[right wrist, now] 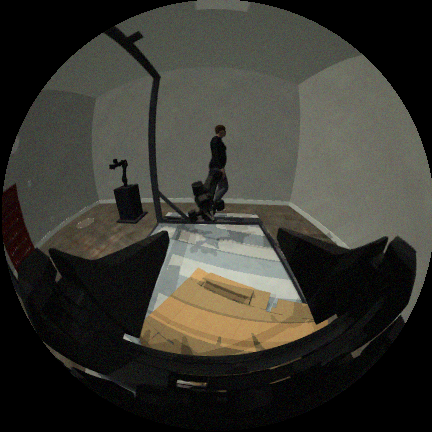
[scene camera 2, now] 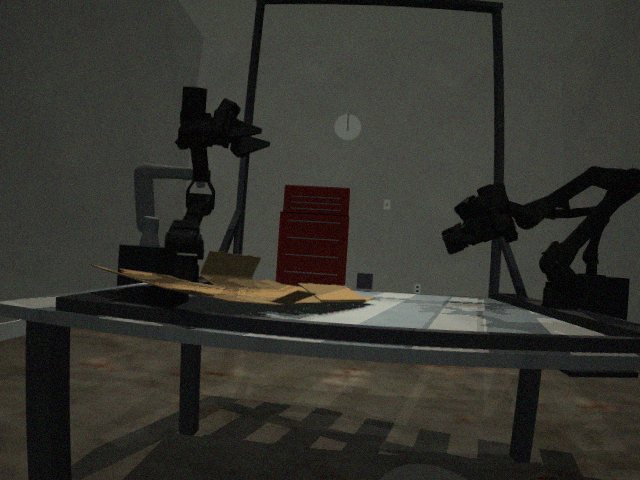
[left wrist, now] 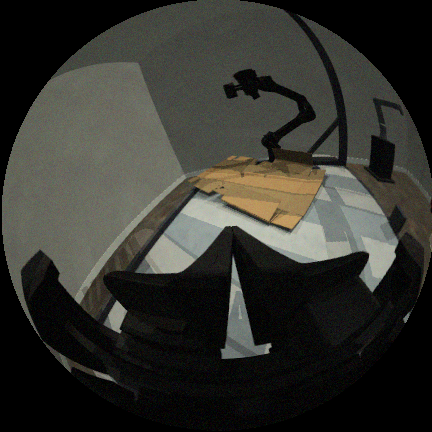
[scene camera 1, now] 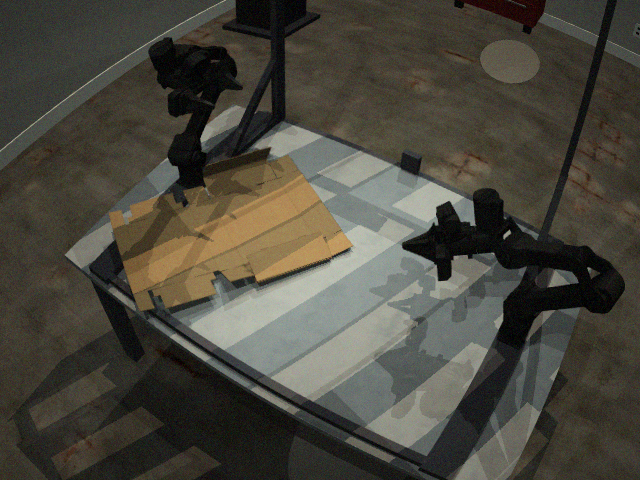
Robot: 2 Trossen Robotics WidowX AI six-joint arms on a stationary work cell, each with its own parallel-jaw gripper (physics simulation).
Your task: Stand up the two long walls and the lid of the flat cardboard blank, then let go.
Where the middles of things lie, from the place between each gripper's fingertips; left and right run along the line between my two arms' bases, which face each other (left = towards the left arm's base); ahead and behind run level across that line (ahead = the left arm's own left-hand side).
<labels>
Now: the black block point(scene camera 2: 152, 295) 36 cm below my right hand, 18 cm ahead of it and 12 cm to the right of it.
I see my left gripper 540 mm to the left of the black block, 190 mm short of it and 150 mm above it.
</labels>
